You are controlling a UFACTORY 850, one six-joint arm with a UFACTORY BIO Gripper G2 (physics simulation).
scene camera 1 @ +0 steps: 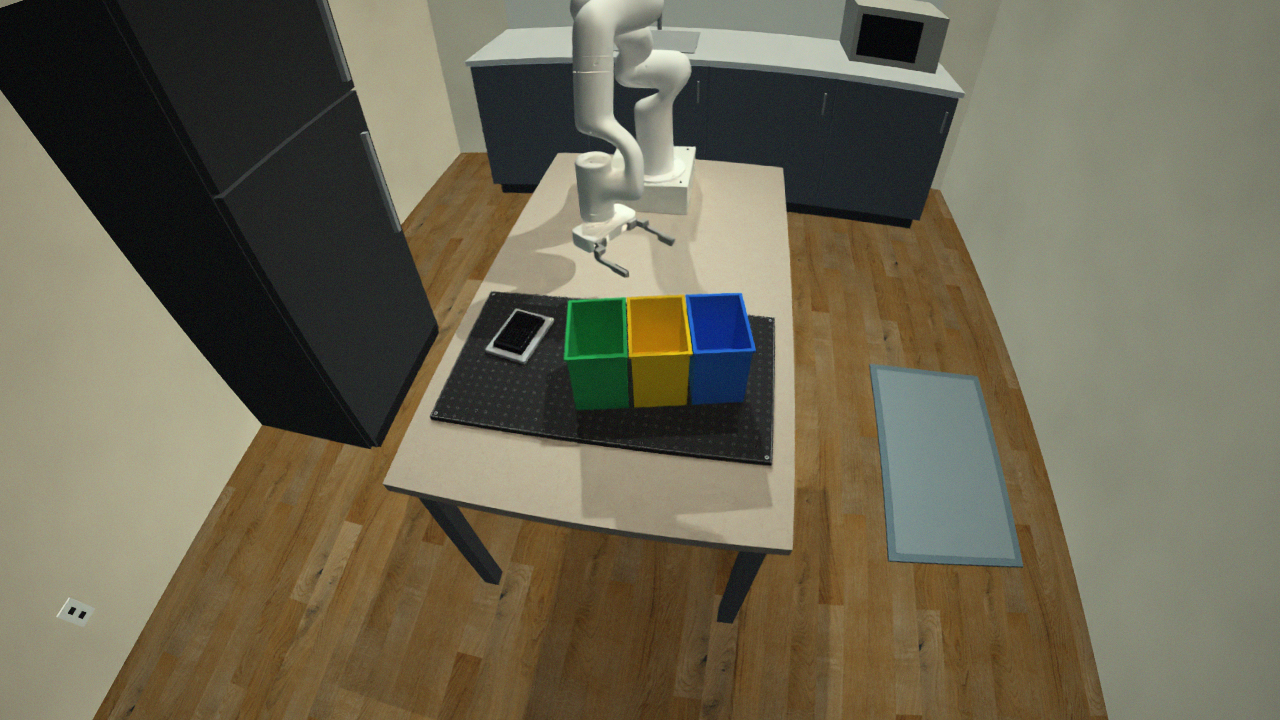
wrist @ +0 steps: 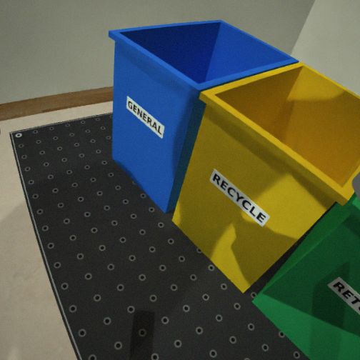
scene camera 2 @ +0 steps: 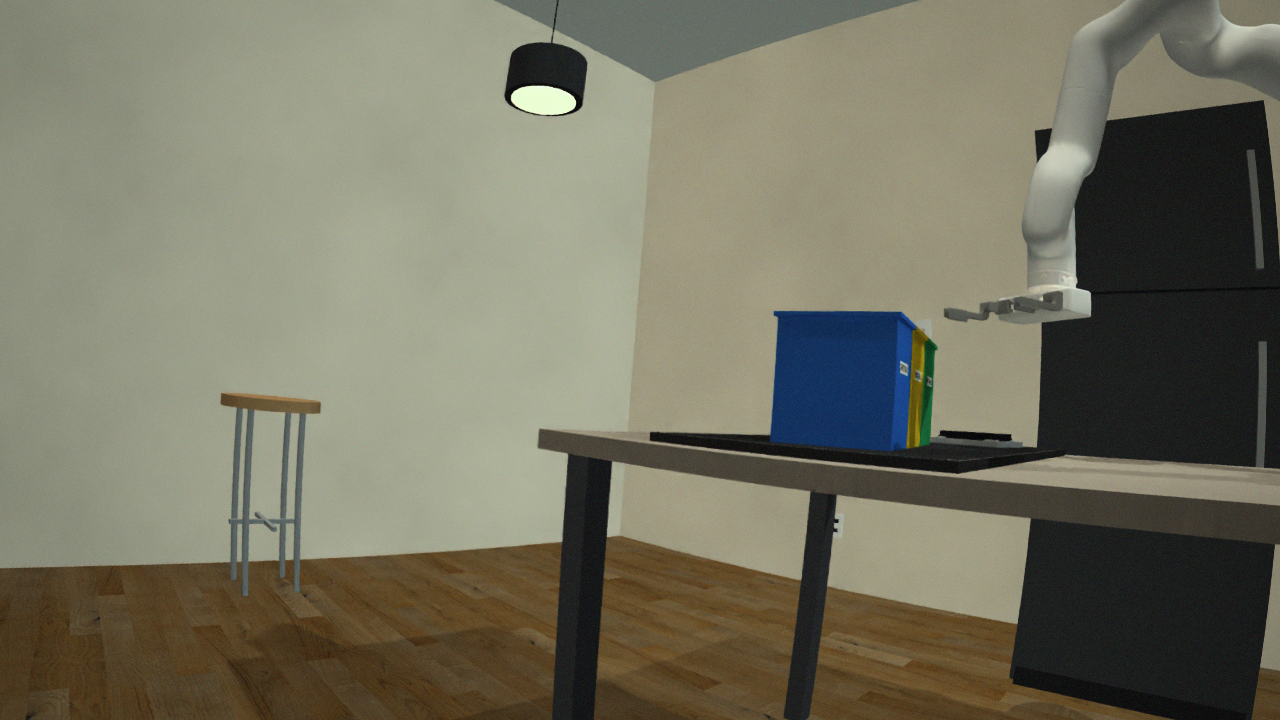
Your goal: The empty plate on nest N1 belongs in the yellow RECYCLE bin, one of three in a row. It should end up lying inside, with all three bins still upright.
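Note:
The black plate point(scene camera 1: 520, 332) point(scene camera 2: 975, 436) lies flat on the pale nest point(scene camera 1: 505, 357) point(scene camera 2: 1006, 444), left of the bins in scene camera 1; it does not show in the wrist view. The yellow RECYCLE bin point(scene camera 1: 660, 381) point(scene camera 2: 916, 402) point(wrist: 220, 150) stands upright between the green bin point(scene camera 1: 599, 383) point(scene camera 2: 928, 404) point(wrist: 310, 300) and the blue GENERAL bin point(scene camera 1: 719, 376) point(scene camera 2: 836, 380) point(wrist: 142, 150), both upright. My gripper point(scene camera 1: 648, 256) point(scene camera 2: 983, 309) is open and empty, above the table on the arm's side of the bins, away from the plate.
The bins and nest stand on a black perforated board point(scene camera 1: 519, 413) point(scene camera 2: 957, 464) point(wrist: 65, 200) on the table point(scene camera 1: 501, 492) point(scene camera 2: 716, 454). The robot base point(scene camera 1: 666, 197) is at the table's far end. A dark fridge point(scene camera 1: 295, 250) point(scene camera 2: 1154, 385) stands beside the table.

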